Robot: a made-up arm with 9 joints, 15 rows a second.
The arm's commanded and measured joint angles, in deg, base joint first. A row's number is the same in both.
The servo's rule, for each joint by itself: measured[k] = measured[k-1] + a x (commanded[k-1-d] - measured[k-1]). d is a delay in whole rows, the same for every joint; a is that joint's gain. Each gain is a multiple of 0.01, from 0.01 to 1. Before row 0 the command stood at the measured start. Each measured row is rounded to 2 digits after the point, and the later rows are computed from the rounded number. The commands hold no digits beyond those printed.
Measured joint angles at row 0:
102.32, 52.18, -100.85, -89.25, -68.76, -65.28, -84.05, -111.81, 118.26
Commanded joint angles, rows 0 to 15:
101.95, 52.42, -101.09, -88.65, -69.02, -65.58, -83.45, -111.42, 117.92
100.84, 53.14, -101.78, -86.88, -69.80, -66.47, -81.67, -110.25, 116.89
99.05, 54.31, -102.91, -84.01, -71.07, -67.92, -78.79, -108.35, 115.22
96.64, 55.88, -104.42, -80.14, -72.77, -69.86, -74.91, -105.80, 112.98
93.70, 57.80, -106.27, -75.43, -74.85, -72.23, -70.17, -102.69, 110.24
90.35, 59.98, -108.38, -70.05, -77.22, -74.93, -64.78, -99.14, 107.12
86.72, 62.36, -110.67, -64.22, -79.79, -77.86, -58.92, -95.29, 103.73
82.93, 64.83, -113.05, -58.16, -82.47, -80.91, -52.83, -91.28, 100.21
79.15, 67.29, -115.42, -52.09, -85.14, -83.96, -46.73, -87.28, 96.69
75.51, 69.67, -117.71, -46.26, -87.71, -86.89, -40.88, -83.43, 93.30
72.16, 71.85, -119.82, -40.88, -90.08, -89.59, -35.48, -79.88, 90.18
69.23, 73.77, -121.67, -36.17, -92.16, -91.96, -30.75, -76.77, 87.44
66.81, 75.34, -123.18, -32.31, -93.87, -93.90, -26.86, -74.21, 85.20
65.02, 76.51, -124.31, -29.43, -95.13, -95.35, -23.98, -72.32, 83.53
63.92, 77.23, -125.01, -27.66, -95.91, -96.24, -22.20, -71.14, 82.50
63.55, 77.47, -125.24, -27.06, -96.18, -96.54, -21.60, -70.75, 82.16
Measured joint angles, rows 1 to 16:
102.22, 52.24, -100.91, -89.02, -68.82, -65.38, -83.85, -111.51, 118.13
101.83, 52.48, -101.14, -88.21, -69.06, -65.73, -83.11, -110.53, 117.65
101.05, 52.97, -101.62, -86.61, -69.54, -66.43, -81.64, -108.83, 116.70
99.82, 53.76, -102.38, -84.15, -70.32, -67.53, -79.35, -106.47, 115.25
98.11, 54.85, -103.43, -80.84, -71.41, -69.03, -76.23, -103.52, 113.30
95.94, 56.24, -104.77, -76.74, -72.80, -70.92, -72.34, -100.10, 110.89
93.36, 57.89, -106.36, -71.98, -74.48, -73.14, -67.78, -96.35, 108.10
90.44, 59.76, -108.17, -66.73, -76.40, -75.63, -62.70, -92.40, 105.02
87.28, 61.79, -110.13, -61.17, -78.50, -78.30, -57.27, -88.41, 101.77
83.98, 63.92, -112.18, -55.50, -80.71, -81.05, -51.70, -84.53, 98.47
80.67, 66.06, -114.24, -49.94, -82.96, -83.78, -46.19, -80.90, 95.24
77.47, 68.14, -116.25, -44.71, -85.17, -86.40, -40.94, -77.68, 92.20
74.49, 70.08, -118.12, -40.00, -87.26, -88.80, -36.15, -74.97, 89.47
71.84, 71.82, -119.79, -35.98, -89.15, -90.90, -32.01, -72.90, 87.15
69.62, 73.28, -121.20, -32.82, -90.77, -92.61, -28.67, -71.53, 85.34
67.92, 74.41, -122.29, -30.63, -92.07, -93.87, -26.27, -70.92, 84.10
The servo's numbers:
d 0
a 0.28 0.27 0.27 0.38 0.24 0.32 0.34 0.78 0.39

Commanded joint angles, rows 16 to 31:
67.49, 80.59, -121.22, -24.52, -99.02, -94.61, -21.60, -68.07, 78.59
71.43, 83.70, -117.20, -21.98, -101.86, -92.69, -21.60, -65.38, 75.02
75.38, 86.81, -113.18, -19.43, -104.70, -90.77, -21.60, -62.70, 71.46
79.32, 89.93, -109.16, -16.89, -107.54, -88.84, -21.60, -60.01, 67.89
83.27, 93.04, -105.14, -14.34, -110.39, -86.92, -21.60, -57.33, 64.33
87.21, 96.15, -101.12, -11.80, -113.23, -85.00, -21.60, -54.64, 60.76
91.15, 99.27, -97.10, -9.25, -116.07, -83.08, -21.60, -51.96, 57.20
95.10, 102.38, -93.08, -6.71, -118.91, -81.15, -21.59, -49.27, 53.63
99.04, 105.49, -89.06, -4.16, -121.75, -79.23, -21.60, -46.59, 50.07
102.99, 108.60, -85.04, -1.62, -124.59, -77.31, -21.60, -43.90, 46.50
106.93, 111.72, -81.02, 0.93, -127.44, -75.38, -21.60, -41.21, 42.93
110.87, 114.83, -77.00, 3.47, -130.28, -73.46, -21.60, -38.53, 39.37
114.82, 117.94, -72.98, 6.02, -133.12, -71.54, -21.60, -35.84, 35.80
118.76, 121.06, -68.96, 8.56, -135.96, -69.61, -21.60, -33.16, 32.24
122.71, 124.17, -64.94, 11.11, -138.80, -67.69, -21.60, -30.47, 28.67
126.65, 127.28, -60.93, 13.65, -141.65, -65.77, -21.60, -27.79, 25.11
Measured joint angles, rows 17 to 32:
67.80, 76.08, -122.00, -28.31, -93.74, -94.11, -24.68, -68.70, 81.95
68.82, 78.14, -120.70, -25.90, -95.69, -93.66, -23.63, -66.11, 79.25
70.66, 80.48, -118.67, -23.44, -97.85, -92.74, -22.94, -63.45, 76.21
73.08, 83.03, -116.10, -20.95, -100.18, -91.49, -22.48, -60.77, 72.97
75.93, 85.73, -113.14, -18.44, -102.63, -90.03, -22.18, -58.09, 69.60
79.09, 88.54, -109.89, -15.92, -105.17, -88.42, -21.98, -55.40, 66.15
82.47, 91.44, -106.44, -13.39, -107.79, -86.71, -21.85, -52.72, 62.66
86.01, 94.39, -102.83, -10.85, -110.46, -84.93, -21.76, -50.03, 59.14
89.66, 97.39, -99.11, -8.31, -113.17, -83.11, -21.71, -47.35, 55.60
93.39, 100.42, -95.31, -5.77, -115.91, -81.25, -21.67, -44.66, 52.05
97.18, 103.47, -91.45, -3.22, -118.68, -79.37, -21.65, -41.97, 48.49
101.01, 106.54, -87.55, -0.68, -121.46, -77.48, -21.63, -39.29, 44.93
104.88, 109.62, -83.62, 1.87, -124.26, -75.58, -21.62, -36.60, 41.37
108.77, 112.71, -79.66, 4.41, -127.07, -73.67, -21.61, -33.92, 37.81
112.67, 115.80, -75.69, 6.96, -129.89, -71.76, -21.61, -31.23, 34.25
116.58, 118.90, -71.70, 9.50, -132.71, -69.84, -21.61, -28.55, 30.69

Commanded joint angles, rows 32 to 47:
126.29, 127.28, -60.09, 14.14, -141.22, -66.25, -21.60, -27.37, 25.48
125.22, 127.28, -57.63, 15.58, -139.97, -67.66, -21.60, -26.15, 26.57
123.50, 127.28, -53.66, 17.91, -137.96, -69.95, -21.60, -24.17, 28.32
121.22, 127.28, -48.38, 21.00, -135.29, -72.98, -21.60, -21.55, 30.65
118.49, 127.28, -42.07, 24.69, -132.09, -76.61, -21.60, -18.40, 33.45
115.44, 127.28, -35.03, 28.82, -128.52, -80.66, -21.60, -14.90, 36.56
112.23, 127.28, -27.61, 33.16, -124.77, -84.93, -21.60, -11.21, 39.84
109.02, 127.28, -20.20, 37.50, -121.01, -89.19, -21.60, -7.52, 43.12
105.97, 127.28, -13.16, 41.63, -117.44, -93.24, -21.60, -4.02, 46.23
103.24, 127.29, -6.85, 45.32, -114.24, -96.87, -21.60, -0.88, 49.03
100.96, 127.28, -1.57, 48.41, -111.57, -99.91, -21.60, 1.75, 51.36
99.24, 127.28, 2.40, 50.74, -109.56, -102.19, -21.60, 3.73, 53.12
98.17, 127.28, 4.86, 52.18, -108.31, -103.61, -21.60, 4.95, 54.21
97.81, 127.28, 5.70, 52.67, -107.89, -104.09, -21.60, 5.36, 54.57
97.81, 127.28, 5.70, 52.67, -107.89, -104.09, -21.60, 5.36, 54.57
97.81, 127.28, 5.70, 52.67, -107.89, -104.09, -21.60, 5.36, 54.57
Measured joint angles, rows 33 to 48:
119.30, 121.16, -68.57, 11.26, -134.75, -68.69, -21.61, -27.63, 28.66
120.96, 122.81, -65.62, 12.90, -136.00, -68.36, -21.61, -26.48, 27.84
121.67, 124.02, -62.39, 14.80, -136.47, -68.87, -21.61, -24.68, 28.03
121.54, 124.90, -58.61, 17.16, -136.19, -70.19, -21.61, -22.24, 29.05
120.69, 125.54, -54.14, 20.02, -135.21, -72.24, -21.61, -19.24, 30.77
119.22, 126.01, -48.98, 23.36, -133.60, -74.93, -21.61, -15.85, 33.03
117.26, 126.35, -43.21, 27.08, -131.48, -78.13, -21.61, -12.23, 35.69
114.95, 126.60, -37.00, 31.04, -128.97, -81.67, -21.61, -8.56, 38.59
112.44, 126.78, -30.56, 35.06, -126.20, -85.37, -21.61, -5.02, 41.57
109.86, 126.92, -24.16, 38.96, -123.33, -89.05, -21.61, -1.79, 44.48
107.37, 127.02, -18.06, 42.55, -120.51, -92.53, -21.61, 0.97, 47.16
105.09, 127.09, -12.54, 45.66, -117.88, -95.62, -21.61, 3.12, 49.48
103.15, 127.14, -7.84, 48.14, -115.58, -98.18, -21.61, 4.55, 51.32
101.65, 127.18, -4.18, 49.86, -113.73, -100.07, -21.61, 5.18, 52.59
100.57, 127.21, -1.51, 50.93, -112.33, -101.36, -21.61, 5.32, 53.36
99.80, 127.23, 0.44, 51.59, -111.26, -102.23, -21.61, 5.35, 53.83

